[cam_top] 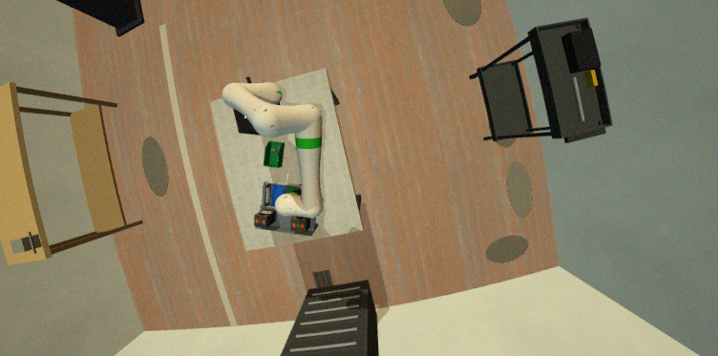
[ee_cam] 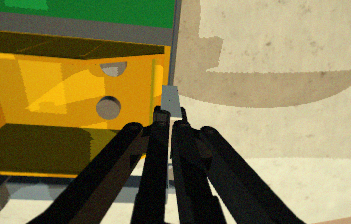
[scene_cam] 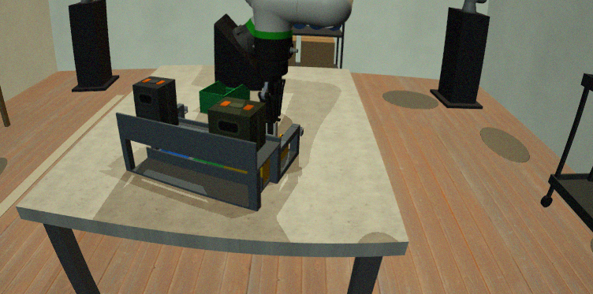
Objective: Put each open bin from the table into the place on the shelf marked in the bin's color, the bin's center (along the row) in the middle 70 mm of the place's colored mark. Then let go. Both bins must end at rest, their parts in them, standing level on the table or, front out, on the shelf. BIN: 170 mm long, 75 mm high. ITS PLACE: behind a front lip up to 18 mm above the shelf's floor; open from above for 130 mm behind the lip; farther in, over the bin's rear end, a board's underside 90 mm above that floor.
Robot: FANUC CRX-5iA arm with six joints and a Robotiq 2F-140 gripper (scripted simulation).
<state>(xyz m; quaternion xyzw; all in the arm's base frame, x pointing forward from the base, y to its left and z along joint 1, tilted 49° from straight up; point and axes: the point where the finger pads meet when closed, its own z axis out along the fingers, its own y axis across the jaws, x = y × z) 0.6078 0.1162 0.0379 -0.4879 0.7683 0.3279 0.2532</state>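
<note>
My gripper is now 300 mm past the green bin, 150 mm to the left of it and 10 mm above it. Also, from my hand: yellow bin (90 mm ahead, 40 mm to the right, 10 mm below).
</note>
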